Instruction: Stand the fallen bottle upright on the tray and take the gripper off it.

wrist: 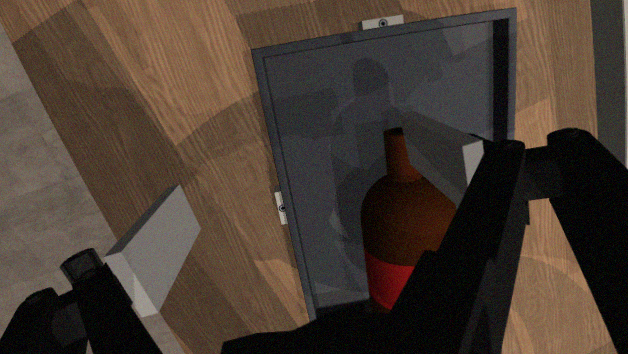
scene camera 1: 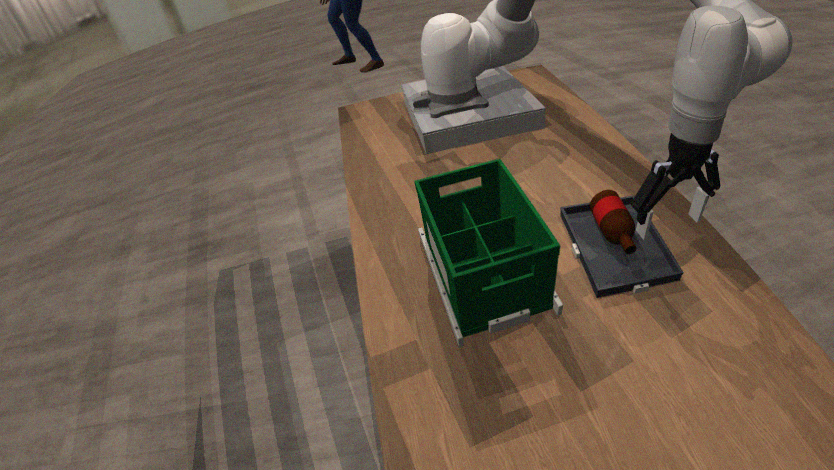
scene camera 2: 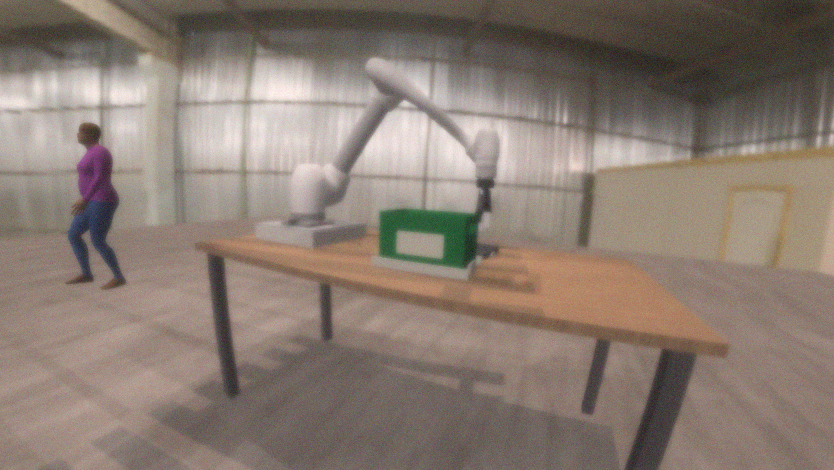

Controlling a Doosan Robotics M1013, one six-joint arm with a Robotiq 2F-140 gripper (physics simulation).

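Places are measured from the arm's base along level axes (x ahead, y left, z up), in metres.
Where they show: gripper, fingertip midpoint: [wrist: 295,173] [scene camera 1: 668,226] [scene camera 2: 482,229]; arm's base, origin of the base link: [scene camera 1: 453,100] [scene camera 2: 308,224].
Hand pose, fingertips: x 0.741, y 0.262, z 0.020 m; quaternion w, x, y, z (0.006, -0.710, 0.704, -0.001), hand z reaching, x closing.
Note:
Each offset is from my fingertips to the centre of the thing. "spot": to the spot under its first point. Level surfaces: height alone.
The brown bottle @[0.085 m back, 0.067 m right, 0.049 m down] [scene camera 1: 612,218] [wrist: 407,220] with a red label lies on its side on the dark grey tray @[spot: 0.016 m ahead, 0.040 m right, 0.086 m down] [scene camera 1: 647,265] [wrist: 310,115]. Its neck points towards the tray's near edge in scene camera 1. My gripper [scene camera 1: 671,216] [wrist: 295,173] is open and empty, pointing down. One finger pad is close beside the bottle, over the tray; whether it touches is unclear. The other pad is out past the tray's side. In the wrist view a black finger hides part of the bottle's body and base. In scene camera 2 the bottle does not show.
A green crate @[0.090 m back, 0.373 m right, 0.004 m down] [scene camera 1: 506,303] [scene camera 2: 428,239] with dividers stands beside the tray, between light holding strips on the wooden table @[0.091 m down] [scene camera 1: 700,402] [scene camera 2: 595,297]. Small light brackets sit at the tray's edges. The arm's grey base block [scene camera 1: 484,131] [scene camera 2: 312,233] is behind the crate. A person [scene camera 2: 96,175] stands away from the table.

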